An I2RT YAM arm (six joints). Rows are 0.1 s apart.
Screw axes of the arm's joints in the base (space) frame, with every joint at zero. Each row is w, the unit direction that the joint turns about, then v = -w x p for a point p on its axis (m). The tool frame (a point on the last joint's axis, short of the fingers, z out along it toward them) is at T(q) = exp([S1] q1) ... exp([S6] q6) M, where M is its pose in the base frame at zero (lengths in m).
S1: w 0 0 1 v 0.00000 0.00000 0.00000
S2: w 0 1 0 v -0.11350 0.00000 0.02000
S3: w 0 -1 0 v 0.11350 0.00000 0.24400
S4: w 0 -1 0 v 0.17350 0.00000 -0.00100
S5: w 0 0 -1 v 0.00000 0.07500 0.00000
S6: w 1 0 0 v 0.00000 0.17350 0.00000
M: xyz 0.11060 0.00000 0.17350 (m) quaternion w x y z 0.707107 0 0.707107 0
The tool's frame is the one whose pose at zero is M.
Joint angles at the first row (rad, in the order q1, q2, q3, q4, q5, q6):
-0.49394 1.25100 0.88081 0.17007 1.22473 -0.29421
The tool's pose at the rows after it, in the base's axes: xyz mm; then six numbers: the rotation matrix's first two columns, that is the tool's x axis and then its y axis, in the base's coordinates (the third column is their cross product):
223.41 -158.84 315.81 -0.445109 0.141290 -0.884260 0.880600 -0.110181 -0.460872
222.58 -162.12 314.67 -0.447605 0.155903 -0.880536 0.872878 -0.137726 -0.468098
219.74 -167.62 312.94 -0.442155 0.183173 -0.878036 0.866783 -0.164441 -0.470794
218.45 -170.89 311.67 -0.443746 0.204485 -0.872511 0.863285 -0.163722 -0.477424
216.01 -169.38 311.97 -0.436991 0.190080 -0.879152 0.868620 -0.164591 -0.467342
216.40 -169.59 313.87 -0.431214 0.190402 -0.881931 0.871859 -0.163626 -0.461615
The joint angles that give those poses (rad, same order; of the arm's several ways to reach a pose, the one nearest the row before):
-0.49530 1.25446 0.89839 0.12789 1.23107 -0.26491
-0.50644 1.26345 0.90310 0.12066 1.25187 -0.26058
-0.52855 1.27262 0.91815 0.06561 1.26387 -0.21613
-0.54148 1.28009 0.93585 0.00172 1.25634 -0.17376
-0.54150 1.26467 0.91365 0.04867 1.25252 -0.20058
-0.54150 1.26579 0.92392 0.03378 1.25060 -0.18887

